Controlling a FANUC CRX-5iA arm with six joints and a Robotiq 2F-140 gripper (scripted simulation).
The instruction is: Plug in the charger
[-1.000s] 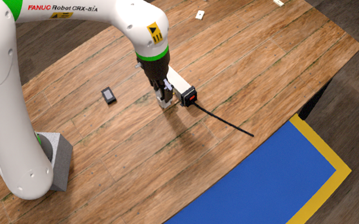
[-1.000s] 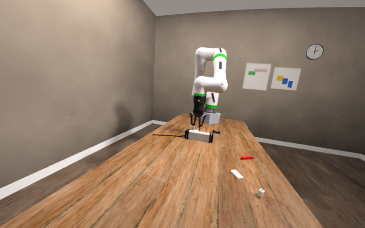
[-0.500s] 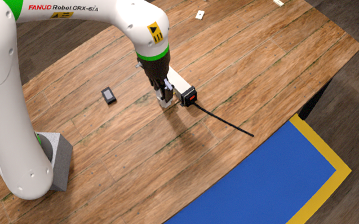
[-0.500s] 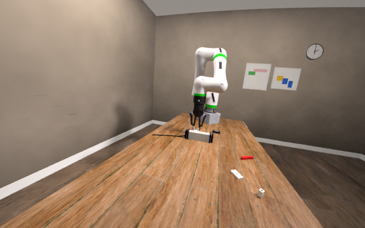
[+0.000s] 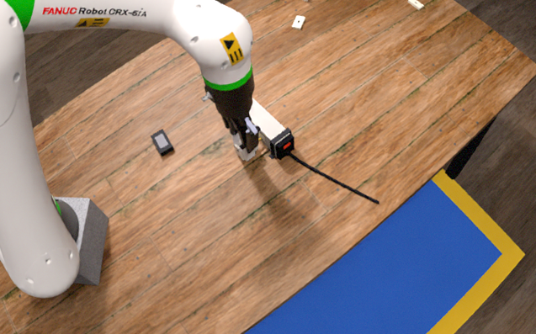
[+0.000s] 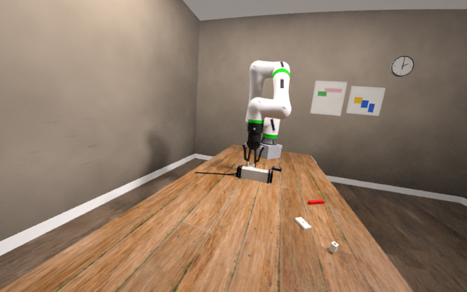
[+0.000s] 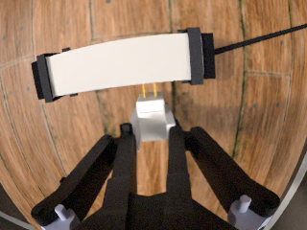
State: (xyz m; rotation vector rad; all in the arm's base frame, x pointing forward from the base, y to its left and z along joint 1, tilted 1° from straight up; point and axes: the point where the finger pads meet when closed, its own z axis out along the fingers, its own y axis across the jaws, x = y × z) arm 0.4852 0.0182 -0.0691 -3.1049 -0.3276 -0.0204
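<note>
The white charger lies 1 cm below my hand and 1 cm ahead of it.
</note>
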